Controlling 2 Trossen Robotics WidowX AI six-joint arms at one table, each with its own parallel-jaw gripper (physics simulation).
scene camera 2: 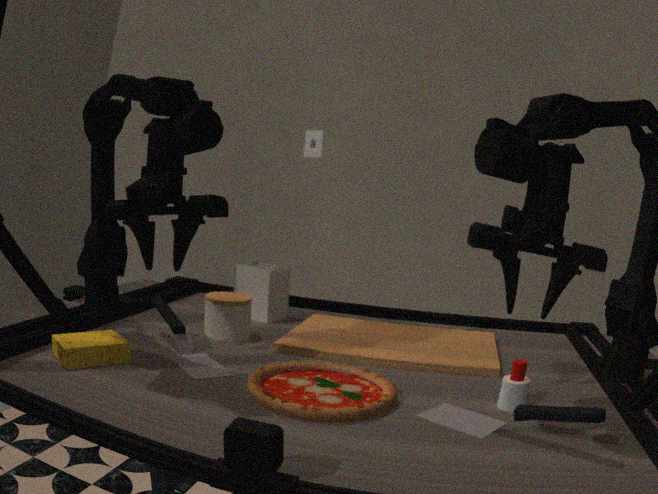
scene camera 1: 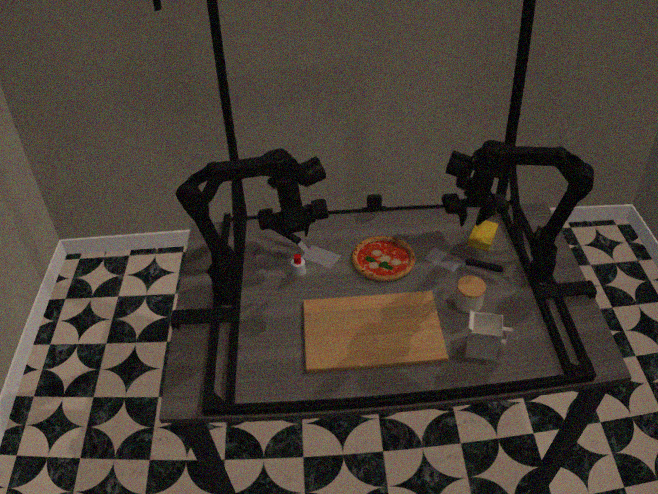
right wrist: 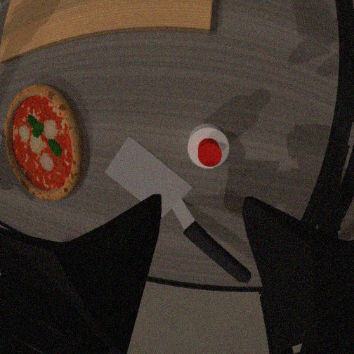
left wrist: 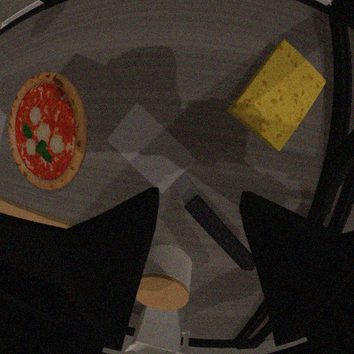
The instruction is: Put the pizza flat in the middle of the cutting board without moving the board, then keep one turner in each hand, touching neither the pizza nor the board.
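The pizza (scene camera 1: 383, 258) (scene camera 2: 323, 389) (left wrist: 45, 131) (right wrist: 42, 142) lies flat on the table, apart from the bare wooden cutting board (scene camera 1: 374, 332) (scene camera 2: 393, 342) (right wrist: 125, 15). One black-handled turner (scene camera 1: 483, 264) (scene camera 2: 170, 314) (left wrist: 220, 232) lies beside the pizza, at its right in scene camera 1. My left gripper (scene camera 1: 471, 222) (scene camera 2: 163, 269) (left wrist: 200, 197) is open and empty, pointing down above that turner's area. The other turner (scene camera 1: 321, 256) (scene camera 2: 559, 413) (right wrist: 218, 251) lies on the pizza's other side. My right gripper (scene camera 1: 287, 232) (scene camera 2: 527, 315) (right wrist: 203, 203) is open and empty above it.
A yellow sponge (scene camera 1: 482, 235) (scene camera 2: 90, 348) (left wrist: 280, 95), a wooden-lidded jar (scene camera 1: 470, 300) (scene camera 2: 228, 317) and a white box (scene camera 1: 484, 337) (scene camera 2: 255, 292) stand on the left arm's side. A red-capped bottle (scene camera 1: 298, 264) (scene camera 2: 514, 392) (right wrist: 208, 147) stands close to the right-hand turner in scene camera 2.
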